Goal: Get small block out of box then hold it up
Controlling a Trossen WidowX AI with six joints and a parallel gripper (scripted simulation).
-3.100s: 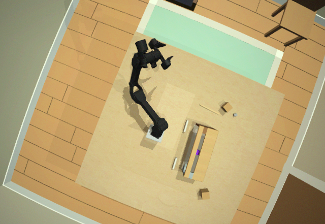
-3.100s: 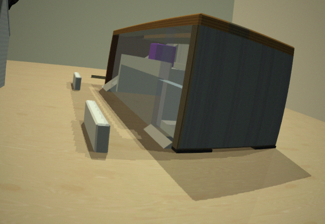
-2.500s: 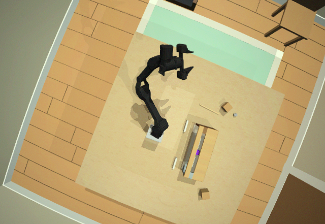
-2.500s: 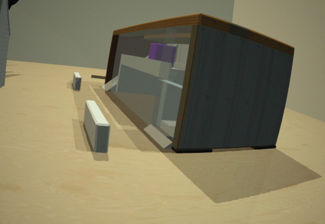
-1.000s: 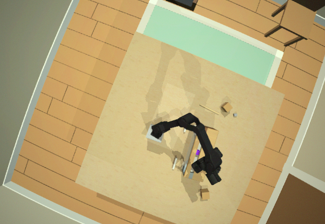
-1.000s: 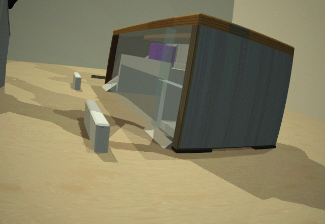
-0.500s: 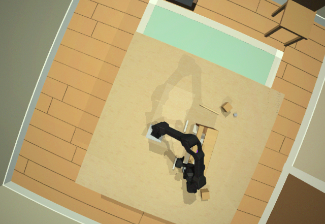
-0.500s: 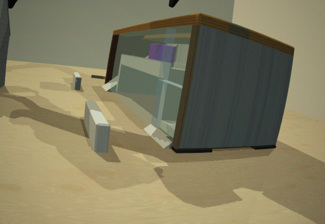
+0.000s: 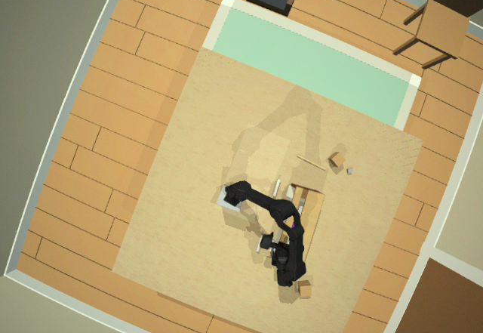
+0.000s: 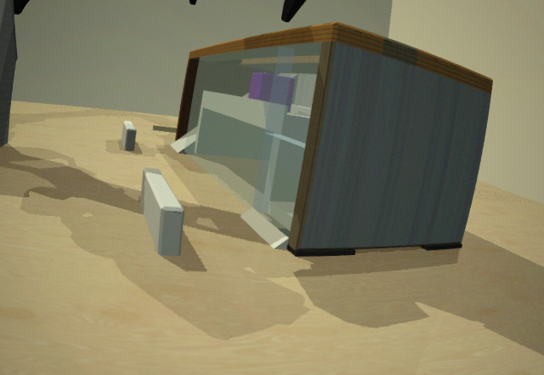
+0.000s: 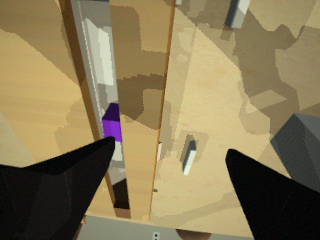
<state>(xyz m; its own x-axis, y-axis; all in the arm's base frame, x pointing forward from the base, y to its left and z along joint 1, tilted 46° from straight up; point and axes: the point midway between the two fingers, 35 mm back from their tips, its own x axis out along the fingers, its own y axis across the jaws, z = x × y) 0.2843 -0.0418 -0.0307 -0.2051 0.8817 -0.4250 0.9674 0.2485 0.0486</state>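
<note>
My gripper tip is now 9 cm above the box, 5 cm to the right of it and 3 cm short of it.
</note>
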